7 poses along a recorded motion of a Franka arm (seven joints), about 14 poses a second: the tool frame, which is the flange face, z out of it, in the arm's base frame.
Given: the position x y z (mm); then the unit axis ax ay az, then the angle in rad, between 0 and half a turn.
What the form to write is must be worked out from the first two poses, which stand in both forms.
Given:
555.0 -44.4 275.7 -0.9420 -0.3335 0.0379 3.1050
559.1 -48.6 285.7 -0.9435 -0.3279 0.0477 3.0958
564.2 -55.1 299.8 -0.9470 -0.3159 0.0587 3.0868
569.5 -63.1 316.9 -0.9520 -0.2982 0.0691 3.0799
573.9 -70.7 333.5 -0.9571 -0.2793 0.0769 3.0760
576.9 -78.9 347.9 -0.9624 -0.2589 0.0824 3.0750
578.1 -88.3 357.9 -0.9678 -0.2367 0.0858 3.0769
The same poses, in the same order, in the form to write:
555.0 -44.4 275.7; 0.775 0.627 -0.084; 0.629 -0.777 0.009; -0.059 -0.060 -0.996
559.1 -48.6 285.7; 0.781 0.616 -0.105; 0.621 -0.784 0.012; -0.075 -0.074 -0.994
564.2 -55.1 299.8; 0.794 0.595 -0.128; 0.601 -0.799 0.015; -0.094 -0.089 -0.992
569.5 -63.1 316.9; 0.813 0.563 -0.150; 0.571 -0.820 0.018; -0.113 -0.100 -0.989
573.9 -70.7 333.5; 0.832 0.529 -0.165; 0.539 -0.842 0.020; -0.129 -0.106 -0.986
576.9 -78.9 347.9; 0.853 0.492 -0.176; 0.503 -0.864 0.021; -0.141 -0.107 -0.984
578.1 -88.3 357.9; 0.873 0.452 -0.181; 0.463 -0.886 0.022; -0.151 -0.103 -0.983

